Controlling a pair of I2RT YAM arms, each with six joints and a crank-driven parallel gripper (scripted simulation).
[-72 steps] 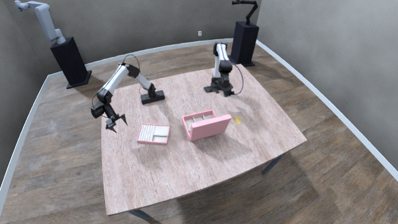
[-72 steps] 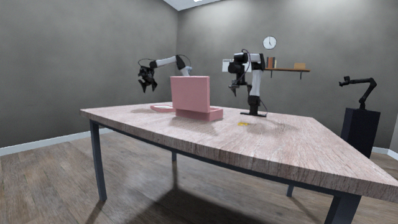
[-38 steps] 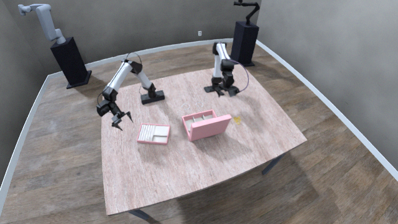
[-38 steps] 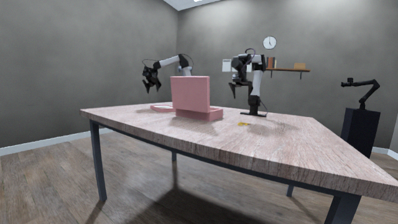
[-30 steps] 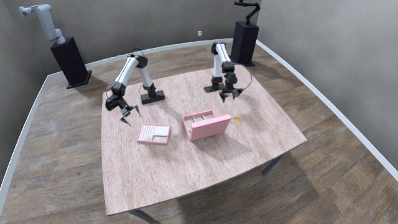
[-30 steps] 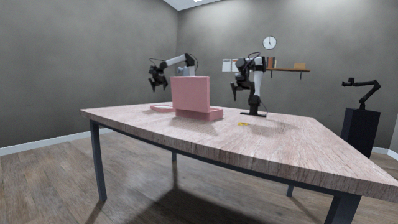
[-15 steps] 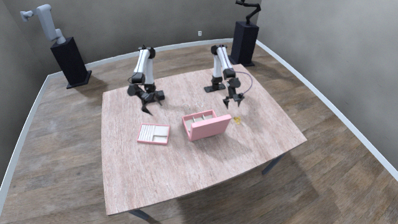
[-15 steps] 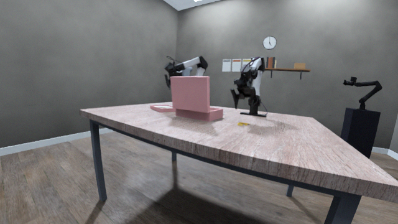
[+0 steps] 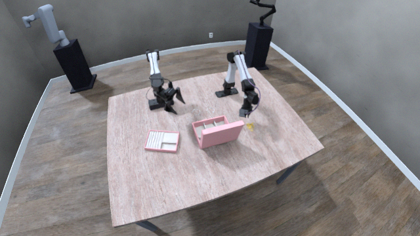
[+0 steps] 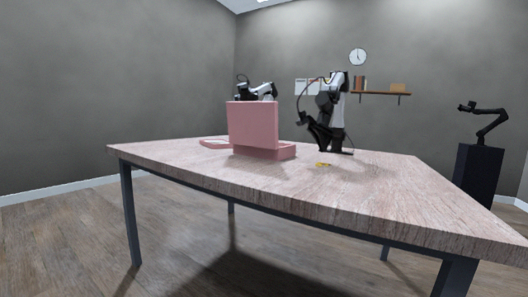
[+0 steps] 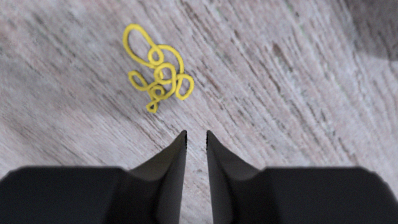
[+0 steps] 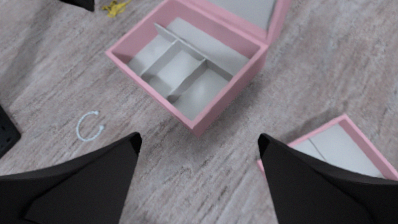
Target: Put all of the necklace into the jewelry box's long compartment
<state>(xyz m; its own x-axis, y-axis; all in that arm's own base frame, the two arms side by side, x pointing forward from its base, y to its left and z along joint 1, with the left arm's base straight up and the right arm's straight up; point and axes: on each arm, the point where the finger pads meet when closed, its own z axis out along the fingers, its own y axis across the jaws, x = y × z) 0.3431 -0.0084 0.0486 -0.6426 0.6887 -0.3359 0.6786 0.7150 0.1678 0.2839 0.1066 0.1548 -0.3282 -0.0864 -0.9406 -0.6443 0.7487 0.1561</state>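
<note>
The pink jewelry box is 6 cm ahead of my left hand, 27 cm to the right of it and 7 cm above it. Also, from my left hand: pink tray 2 cm ahead, 61 cm to the right, 4 cm below.
</note>
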